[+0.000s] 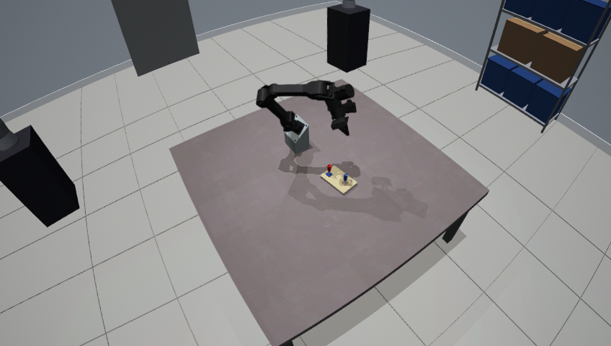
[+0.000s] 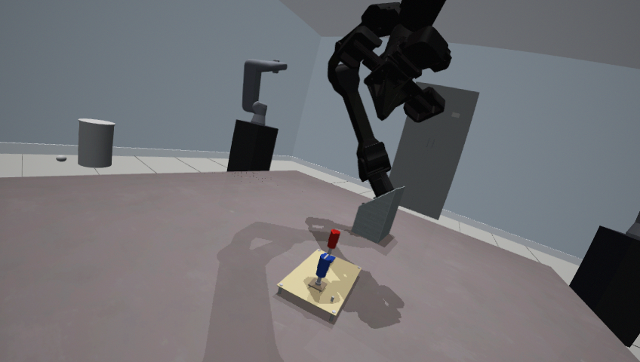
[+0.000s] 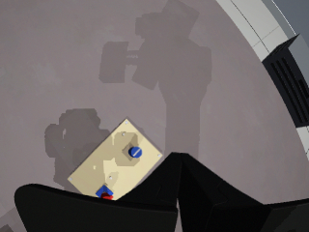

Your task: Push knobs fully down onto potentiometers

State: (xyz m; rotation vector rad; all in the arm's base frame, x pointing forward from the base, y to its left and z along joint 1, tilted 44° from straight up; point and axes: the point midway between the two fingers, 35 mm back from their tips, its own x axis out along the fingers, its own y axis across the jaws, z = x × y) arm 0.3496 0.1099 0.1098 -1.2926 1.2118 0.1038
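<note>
My gripper tip is now 7 cm past the red knob, 4 cm to the left of it and 23 cm above it. Also, from my gripper tip: blue knob (2 cm ahead, 2 cm to the right, 23 cm below).
</note>
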